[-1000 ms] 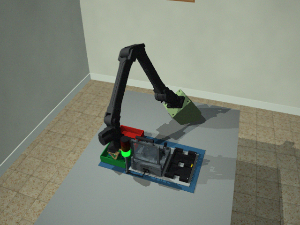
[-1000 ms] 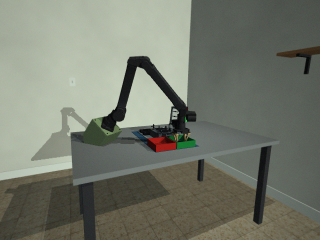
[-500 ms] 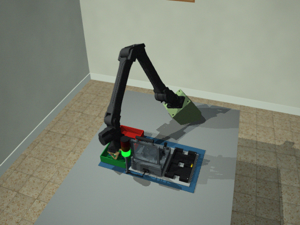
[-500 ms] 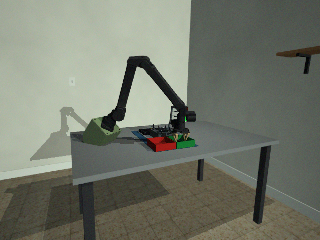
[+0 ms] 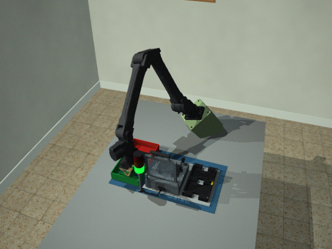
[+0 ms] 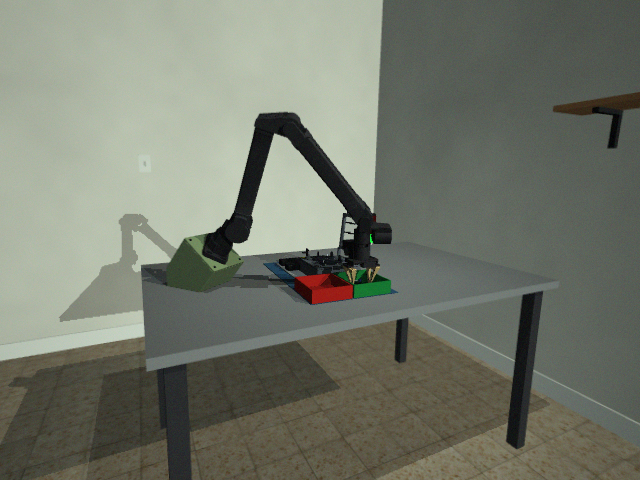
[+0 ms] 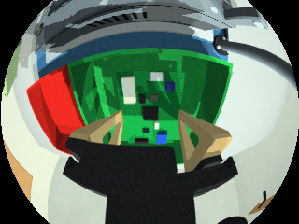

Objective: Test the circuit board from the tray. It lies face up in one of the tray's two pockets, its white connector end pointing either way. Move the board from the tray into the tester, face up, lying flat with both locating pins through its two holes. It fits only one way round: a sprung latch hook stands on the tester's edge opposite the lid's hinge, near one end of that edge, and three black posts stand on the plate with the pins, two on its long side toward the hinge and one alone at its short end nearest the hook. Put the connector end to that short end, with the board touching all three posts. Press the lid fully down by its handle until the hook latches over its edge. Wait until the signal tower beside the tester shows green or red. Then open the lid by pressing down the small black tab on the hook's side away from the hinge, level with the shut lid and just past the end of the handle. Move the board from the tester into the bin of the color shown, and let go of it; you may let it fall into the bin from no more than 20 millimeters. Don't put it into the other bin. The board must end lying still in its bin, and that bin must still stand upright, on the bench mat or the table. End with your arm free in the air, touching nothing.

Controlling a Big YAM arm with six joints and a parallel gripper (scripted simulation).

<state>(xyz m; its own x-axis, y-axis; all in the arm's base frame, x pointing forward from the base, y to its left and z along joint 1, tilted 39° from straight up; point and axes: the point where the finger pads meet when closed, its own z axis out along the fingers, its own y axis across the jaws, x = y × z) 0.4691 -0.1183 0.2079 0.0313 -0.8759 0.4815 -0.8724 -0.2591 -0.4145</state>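
Now: the green bin 1 cm below my hand. Also, from my hand: tester plate: 20 cm to the left, 5 cm behind, 5 cm above; green circuit board: right at my hand; red bin: 15 cm behind, 1 cm to the right, 1 cm below.
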